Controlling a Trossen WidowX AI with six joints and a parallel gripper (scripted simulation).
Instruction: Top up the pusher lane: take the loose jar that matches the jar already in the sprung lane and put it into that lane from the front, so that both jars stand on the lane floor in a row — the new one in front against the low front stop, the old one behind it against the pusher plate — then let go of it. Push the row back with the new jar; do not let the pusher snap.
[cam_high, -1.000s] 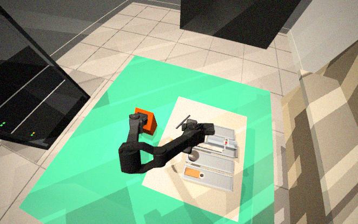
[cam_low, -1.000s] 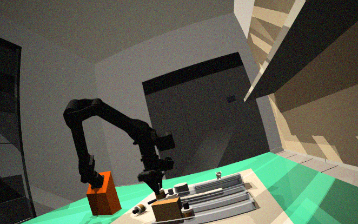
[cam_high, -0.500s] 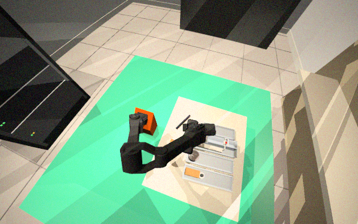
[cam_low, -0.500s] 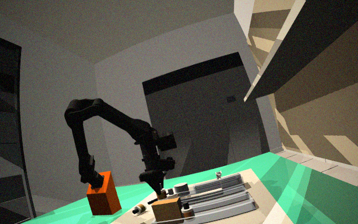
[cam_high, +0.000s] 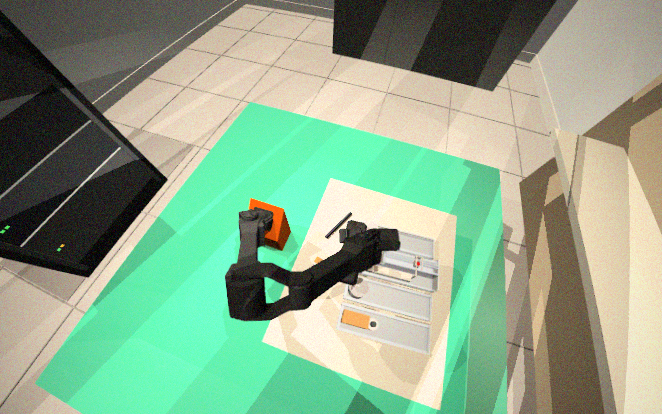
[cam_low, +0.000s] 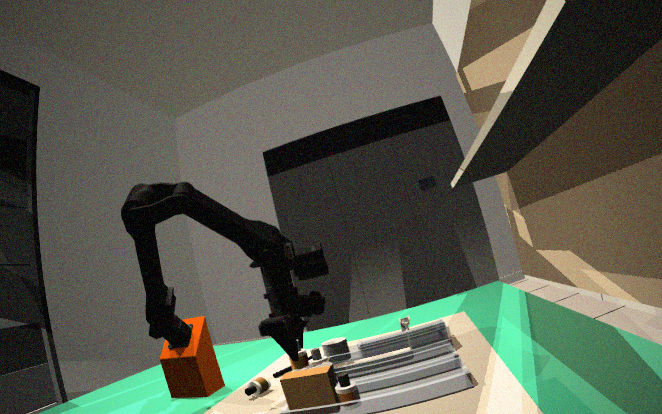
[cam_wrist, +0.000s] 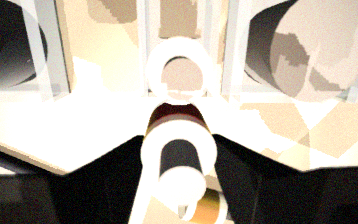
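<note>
Now: gripper tip 18 cm short of the grey lane rack, 4 cm above it and 3 cm to the right of it. Also, from my gripper tip: brown box (17 cm to the right, 7 cm ahead, 2 cm below); pusher plate (14 cm ahead, 3 cm to the left, 1 cm below); black rod (13 cm to the left, 7 cm behind, 5 cm below).
</note>
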